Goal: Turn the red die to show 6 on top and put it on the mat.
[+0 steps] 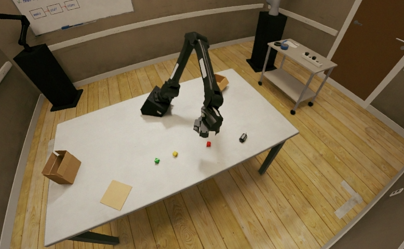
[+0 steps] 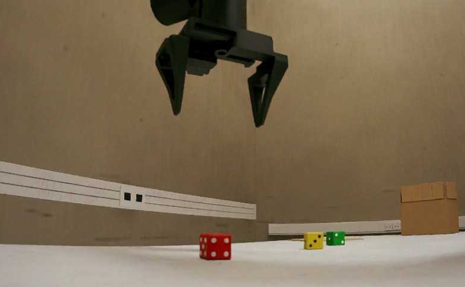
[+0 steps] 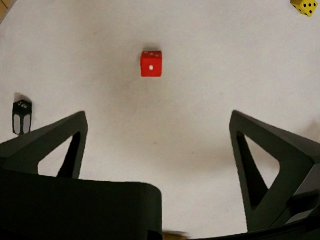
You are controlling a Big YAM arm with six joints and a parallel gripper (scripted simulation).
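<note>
Now: hand 10 mm past the red die, 10 mm to the right of it and 140 mm above it. From my hand the other things lie so: yellow die: 20 mm ahead, 210 mm to the right, 140 mm below; black object: 20 mm behind, 250 mm to the left, 140 mm below; green die: 40 mm ahead, 320 mm to the right, 140 mm below.
</note>
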